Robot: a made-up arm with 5 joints. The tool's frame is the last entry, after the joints.
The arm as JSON. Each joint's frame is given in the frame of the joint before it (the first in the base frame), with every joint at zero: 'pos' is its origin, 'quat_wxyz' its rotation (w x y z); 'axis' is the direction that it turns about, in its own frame. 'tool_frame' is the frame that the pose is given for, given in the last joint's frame.
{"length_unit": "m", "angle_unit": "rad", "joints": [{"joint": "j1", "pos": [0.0, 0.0, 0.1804], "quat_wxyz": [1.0, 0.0, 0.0, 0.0], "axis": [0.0, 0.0, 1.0]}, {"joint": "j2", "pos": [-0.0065, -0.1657, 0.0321], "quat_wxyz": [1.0, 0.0, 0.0, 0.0], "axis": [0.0, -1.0, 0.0]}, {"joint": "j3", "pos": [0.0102, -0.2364, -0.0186], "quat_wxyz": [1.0, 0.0, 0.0, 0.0], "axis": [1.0, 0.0, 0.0]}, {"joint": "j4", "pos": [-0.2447, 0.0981, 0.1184], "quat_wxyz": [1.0, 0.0, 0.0, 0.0], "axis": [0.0, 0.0, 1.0]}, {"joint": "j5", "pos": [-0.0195, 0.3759, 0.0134], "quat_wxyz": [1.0, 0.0, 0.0, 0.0], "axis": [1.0, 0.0, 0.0]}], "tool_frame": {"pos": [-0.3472, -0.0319, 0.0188], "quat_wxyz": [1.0, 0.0, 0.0, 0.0]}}
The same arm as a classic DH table. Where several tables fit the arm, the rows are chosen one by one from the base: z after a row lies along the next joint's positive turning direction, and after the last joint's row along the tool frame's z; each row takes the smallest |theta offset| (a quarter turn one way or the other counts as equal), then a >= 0, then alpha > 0; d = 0 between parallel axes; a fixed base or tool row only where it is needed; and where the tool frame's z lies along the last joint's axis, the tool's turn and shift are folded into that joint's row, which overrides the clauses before.
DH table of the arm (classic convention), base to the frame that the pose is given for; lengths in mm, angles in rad. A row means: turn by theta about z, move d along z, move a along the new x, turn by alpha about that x. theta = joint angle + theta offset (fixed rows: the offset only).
j1: d 212.5; theta_offset 0; a -6.5; alpha 1.5708
j2: d 402.1; theta_offset -1.5708; a 18.6; alpha -1.5708
j3: d -234.5; theta_offset 1.5708; a 98.1; alpha -1.5708
j4: d 131.8; theta_offset 0; a 375.9; alpha 1.5708
j5: d -366.7; theta_offset 0; a -31.9; alpha -1.5708
tool (fixed): d 18.8; theta_offset -1.5708; a 0; alpha 0

